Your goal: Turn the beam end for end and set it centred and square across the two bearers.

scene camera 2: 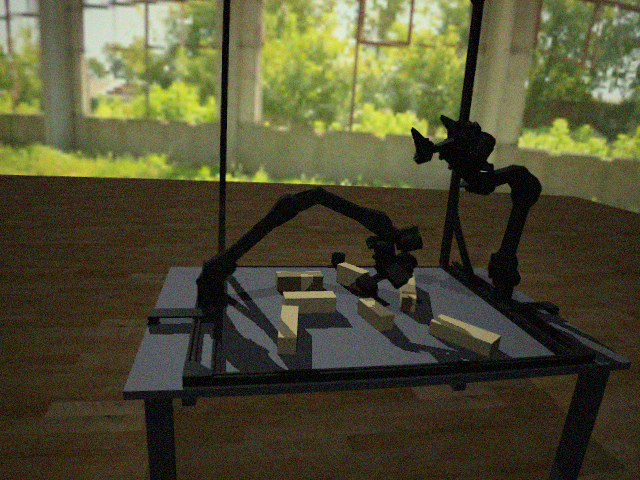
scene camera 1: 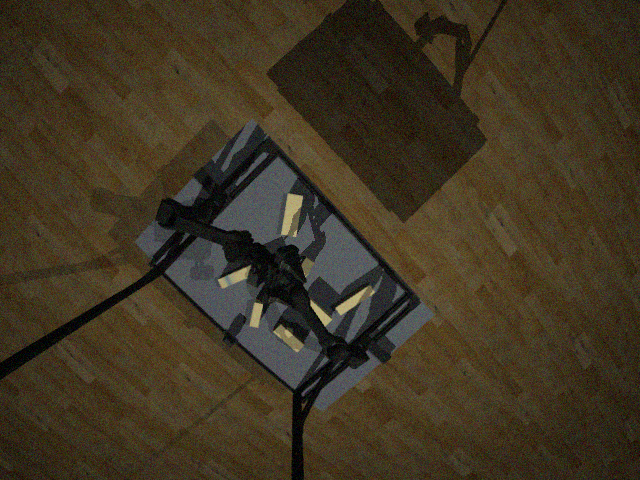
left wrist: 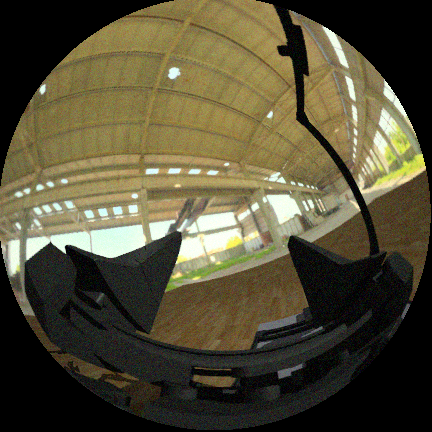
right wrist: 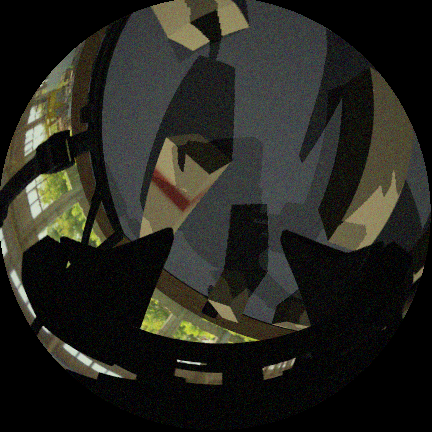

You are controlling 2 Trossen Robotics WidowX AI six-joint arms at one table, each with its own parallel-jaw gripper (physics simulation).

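Places are measured from the left arm's base along level axes (x ahead, y left, z up), in centimetres.
Pixels of known places: left gripper, fingertip midpoint: (scene camera 2: 425, 122) (scene camera 1: 300, 295) (left wrist: 237, 239); right gripper, fingertip midpoint: (scene camera 2: 388, 291) (right wrist: 228, 234); left arm's base at its link origin: (scene camera 2: 500, 298) (scene camera 1: 210, 209) (right wrist: 91, 139); right arm's base at its link origin: (scene camera 2: 209, 302) (scene camera 1: 355, 351).
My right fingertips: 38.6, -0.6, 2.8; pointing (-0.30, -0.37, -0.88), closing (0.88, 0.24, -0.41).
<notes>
For each thing: its top centre in the pictures, then the offset to it from my right fingertips, as dx, dy, dz. Level surfaces: height alone.
- pale wooden beam with a red band, top centre: (right wrist: 152, 229) (scene camera 2: 408, 283) (scene camera 1: 245, 272) -9.3, -7.3, -0.3
- long block at its top centre: (scene camera 2: 465, 328) (scene camera 1: 292, 215) -13.1, +23.7, -0.9
- short block at its top centre: (right wrist: 224, 312) (scene camera 2: 353, 267) (scene camera 1: 256, 315) +6.7, -17.2, +1.6
- table at its surface level: dz -4.7
A pale wooden beam with a red band (scene camera 2: 407, 302) (right wrist: 161, 210) lies on the table, partly behind the right arm in scene camera 2; a blue mark shows on the beam (scene camera 1: 237, 276) in scene camera 1. Several plain pale blocks lie around it; I cannot tell which two are the bearers. My right gripper (scene camera 2: 385, 290) (right wrist: 228, 234) is open and empty, low over the table beside the beam, which is partly hidden by a finger in the right wrist view. My left gripper (scene camera 2: 428, 124) (left wrist: 237, 239) is open and empty, raised high, facing away from the table.
Around the beam lie a long block (scene camera 1: 292, 211) (scene camera 2: 465, 335), a short block (scene camera 1: 255, 315) (scene camera 2: 352, 273), and others (scene camera 1: 354, 299) (scene camera 1: 288, 338) (scene camera 2: 310, 301) (scene camera 2: 375, 314). Dark rails edge the table (scene camera 2: 139, 379). The arms hide its middle in scene camera 1.
</notes>
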